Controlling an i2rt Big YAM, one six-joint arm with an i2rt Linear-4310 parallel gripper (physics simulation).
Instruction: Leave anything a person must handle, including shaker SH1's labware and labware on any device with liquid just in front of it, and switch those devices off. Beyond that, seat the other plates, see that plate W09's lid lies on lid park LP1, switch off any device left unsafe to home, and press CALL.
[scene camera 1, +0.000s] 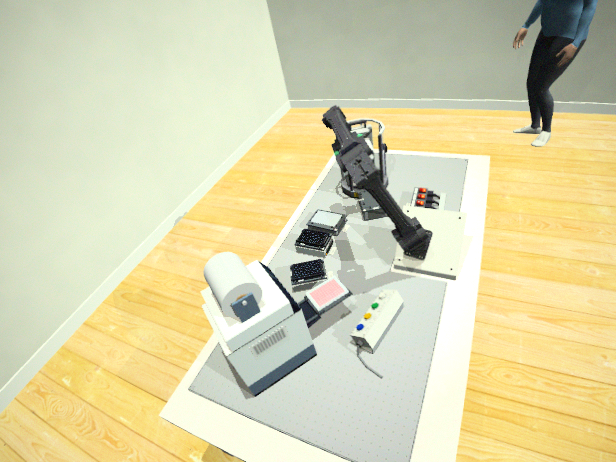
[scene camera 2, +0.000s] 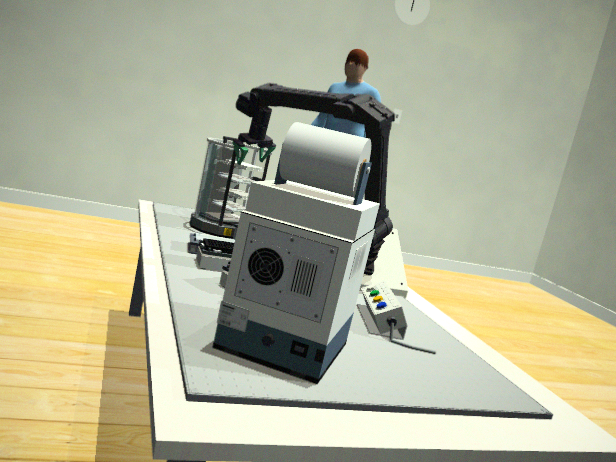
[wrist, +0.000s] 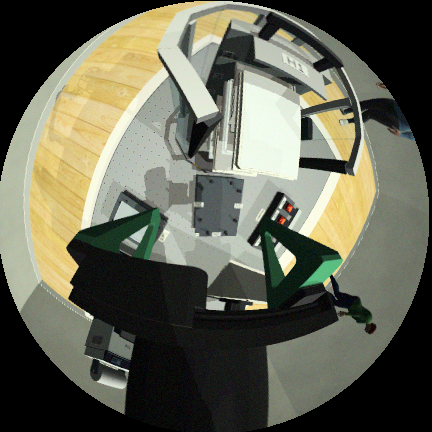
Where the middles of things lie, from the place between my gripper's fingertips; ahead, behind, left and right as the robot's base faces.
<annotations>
Right now my hand is 170 mm to the left of the plate hotel (scene camera 2: 210, 216), 110 mm above it and 30 mm short of it. The rest, counted from my hand: pink plate (scene camera 1: 332, 289) (630 mm to the left, 170 mm behind, 160 mm below).
</annotations>
